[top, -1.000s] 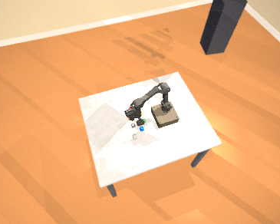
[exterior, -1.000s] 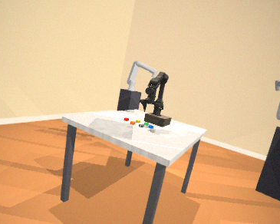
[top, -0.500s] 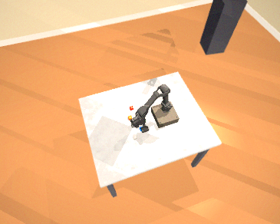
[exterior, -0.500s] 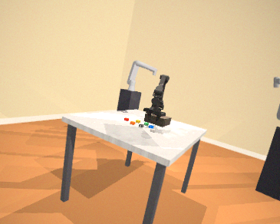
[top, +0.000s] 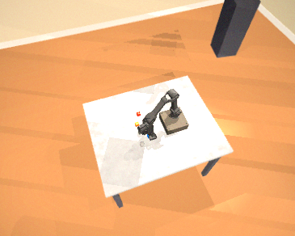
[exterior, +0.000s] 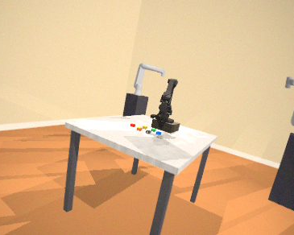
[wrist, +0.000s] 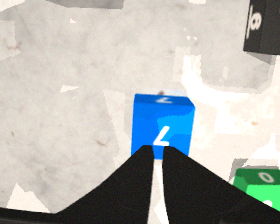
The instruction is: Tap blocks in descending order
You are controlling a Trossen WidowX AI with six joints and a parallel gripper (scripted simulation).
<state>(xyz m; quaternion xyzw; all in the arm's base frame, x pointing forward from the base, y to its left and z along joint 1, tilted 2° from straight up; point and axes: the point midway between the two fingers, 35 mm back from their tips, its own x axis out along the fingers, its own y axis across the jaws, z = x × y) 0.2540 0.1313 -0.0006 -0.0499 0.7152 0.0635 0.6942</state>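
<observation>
Now: gripper tip 30 mm above the blue block. Also, from my gripper tip: yellow block: 20 mm behind, 170 mm to the right, 30 mm below; then orange block: 80 mm ahead, 140 mm to the right, 30 mm below; then green block: 40 mm behind, 80 mm to the right, 30 mm below.
</observation>
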